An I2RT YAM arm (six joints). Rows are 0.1 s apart.
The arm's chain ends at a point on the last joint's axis. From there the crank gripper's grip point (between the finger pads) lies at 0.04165 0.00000 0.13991 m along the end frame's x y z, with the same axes.
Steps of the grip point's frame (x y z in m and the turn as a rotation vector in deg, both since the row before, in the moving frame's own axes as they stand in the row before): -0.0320, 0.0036, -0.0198, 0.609, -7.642, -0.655; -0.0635, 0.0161, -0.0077, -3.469, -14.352, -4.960; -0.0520, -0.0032, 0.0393, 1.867, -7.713, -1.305; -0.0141, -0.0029, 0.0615, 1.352, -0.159, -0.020; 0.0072, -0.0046, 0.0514, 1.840, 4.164, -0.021; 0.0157, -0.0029, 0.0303, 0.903, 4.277, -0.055; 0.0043, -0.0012, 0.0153, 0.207, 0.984, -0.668
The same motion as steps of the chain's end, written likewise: -0.0130, 0.0055, -0.0241, 0.609, -7.642, -0.655; -0.0278, 0.0095, -0.0135, -3.469, -14.352, -4.960; -0.0328, 0.0022, 0.0351, 1.867, -7.713, -1.305; -0.0137, 0.0004, 0.0614, 1.352, -0.159, -0.020; -0.0028, -0.0001, 0.0549, 1.840, 4.164, -0.021; 0.0054, -0.0007, 0.0338, 0.903, 4.277, -0.055; 0.0019, -0.0002, 0.0160, 0.207, 0.984, -0.668
